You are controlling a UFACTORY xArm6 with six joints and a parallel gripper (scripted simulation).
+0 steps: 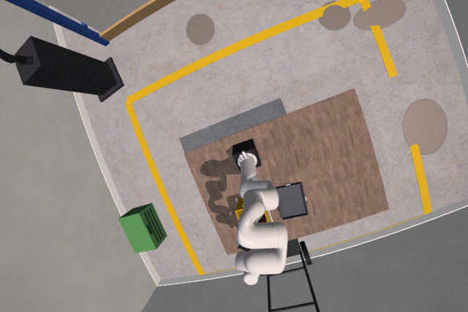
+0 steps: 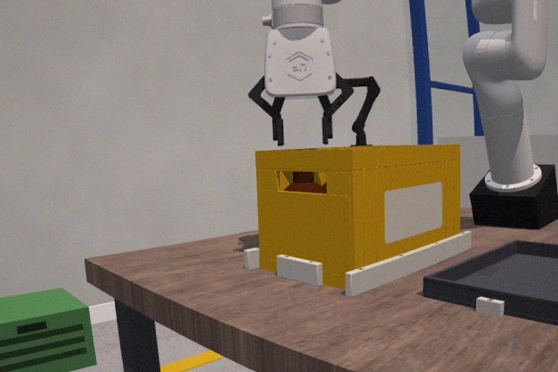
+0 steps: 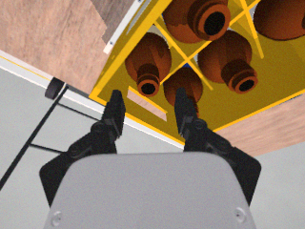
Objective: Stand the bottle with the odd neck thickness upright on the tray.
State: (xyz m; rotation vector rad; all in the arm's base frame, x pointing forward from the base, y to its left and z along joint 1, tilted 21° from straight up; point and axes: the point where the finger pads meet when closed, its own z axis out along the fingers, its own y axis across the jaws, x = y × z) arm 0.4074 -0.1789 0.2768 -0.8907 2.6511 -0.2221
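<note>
The yellow crate lies 8 cm behind my hand, 5 cm to the left of it and 11 cm below it. Round my hand: dark tray: 5 cm behind, 33 cm to the left, 19 cm below.
</note>
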